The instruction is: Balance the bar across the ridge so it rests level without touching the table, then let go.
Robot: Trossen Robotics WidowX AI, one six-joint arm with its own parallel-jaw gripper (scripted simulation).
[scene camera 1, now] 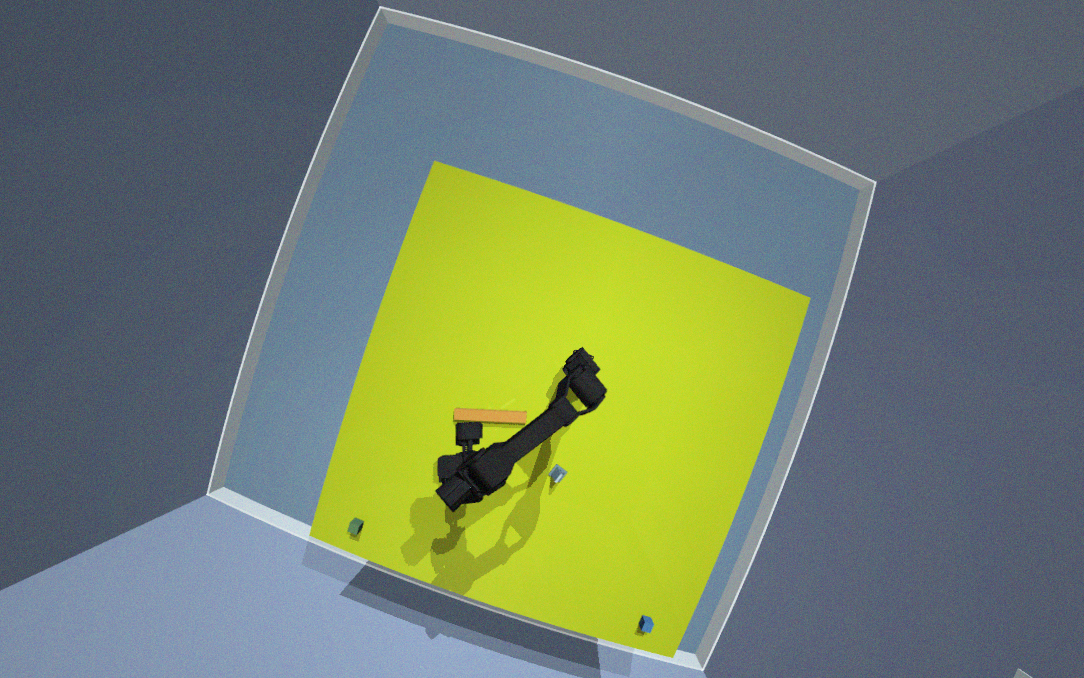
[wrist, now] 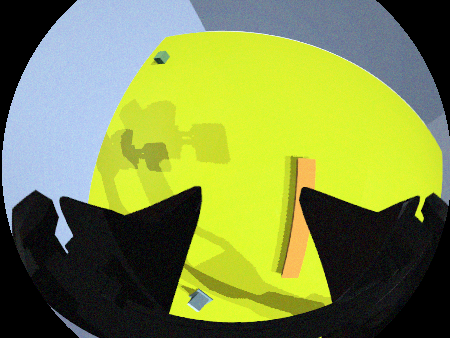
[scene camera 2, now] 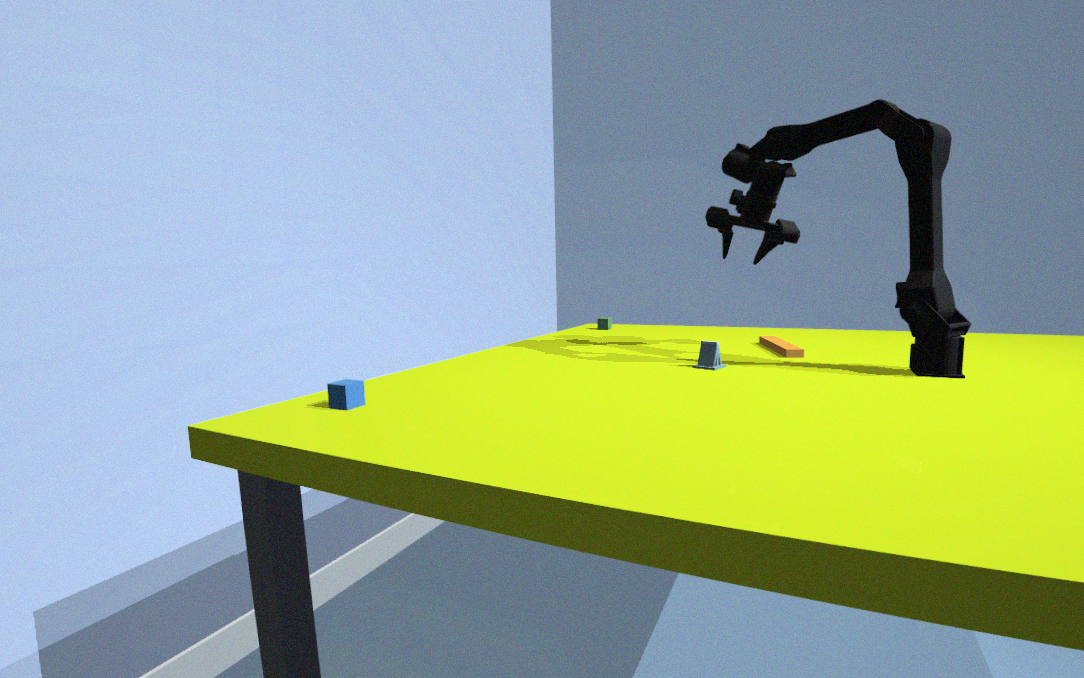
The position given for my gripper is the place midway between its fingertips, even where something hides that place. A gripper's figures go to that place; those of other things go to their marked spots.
Labels:
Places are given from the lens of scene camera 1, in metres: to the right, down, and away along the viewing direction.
my gripper (scene camera 1: 461, 458): -0.21, 0.31, 0.90
orange bar (scene camera 1: 474, 414): -0.20, 0.23, 1.07

